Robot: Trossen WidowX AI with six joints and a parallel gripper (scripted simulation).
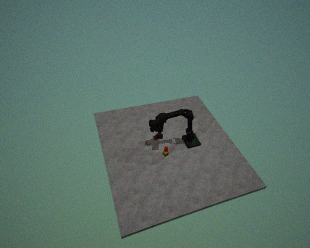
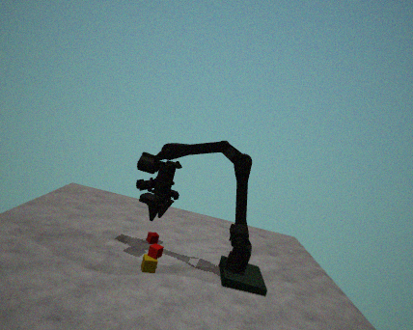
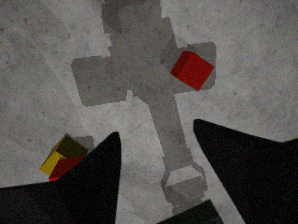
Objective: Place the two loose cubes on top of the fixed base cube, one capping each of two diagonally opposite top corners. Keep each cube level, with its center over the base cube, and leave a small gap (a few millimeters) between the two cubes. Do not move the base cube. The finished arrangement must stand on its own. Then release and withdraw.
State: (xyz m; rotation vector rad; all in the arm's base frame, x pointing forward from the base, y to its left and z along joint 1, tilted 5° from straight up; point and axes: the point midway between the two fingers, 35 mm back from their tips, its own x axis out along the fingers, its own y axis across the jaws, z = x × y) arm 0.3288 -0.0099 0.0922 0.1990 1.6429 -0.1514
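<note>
My gripper tip is 140 mm to the right of the yellow base cube, 90 mm above it and 50 mm past it.
</note>
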